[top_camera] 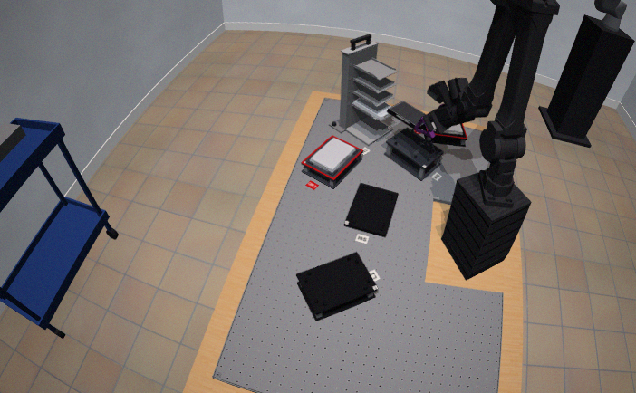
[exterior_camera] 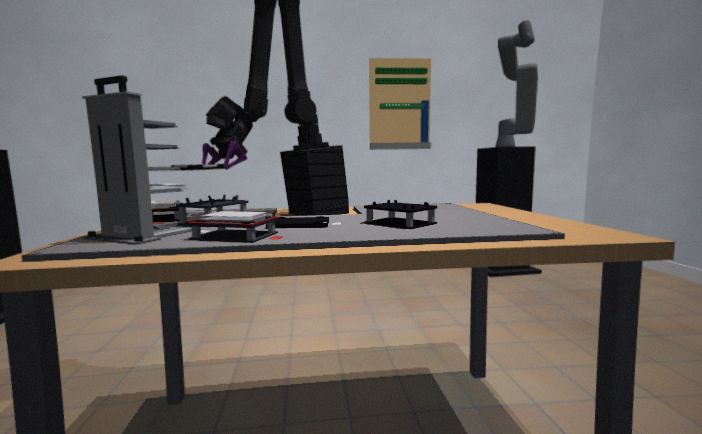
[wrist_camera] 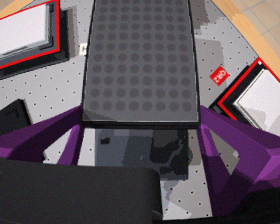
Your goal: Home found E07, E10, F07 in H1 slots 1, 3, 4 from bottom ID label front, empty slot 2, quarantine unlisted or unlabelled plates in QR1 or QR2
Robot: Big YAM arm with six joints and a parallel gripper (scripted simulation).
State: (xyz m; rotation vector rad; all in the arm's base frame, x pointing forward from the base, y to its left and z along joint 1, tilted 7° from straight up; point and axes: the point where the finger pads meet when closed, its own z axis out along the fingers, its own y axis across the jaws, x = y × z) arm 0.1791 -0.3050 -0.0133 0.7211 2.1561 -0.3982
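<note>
My hand is 40 mm to the left of the dark plate and 40 mm short of it. Also, from my hand: RG label 160 mm below, 70 mm behind, 60 mm to the left; then QR2 label 170 mm to the right, 160 mm below, 10 mm behind; then regrip nest 110 mm below, 10 mm to the right, 10 mm ahead.
</note>
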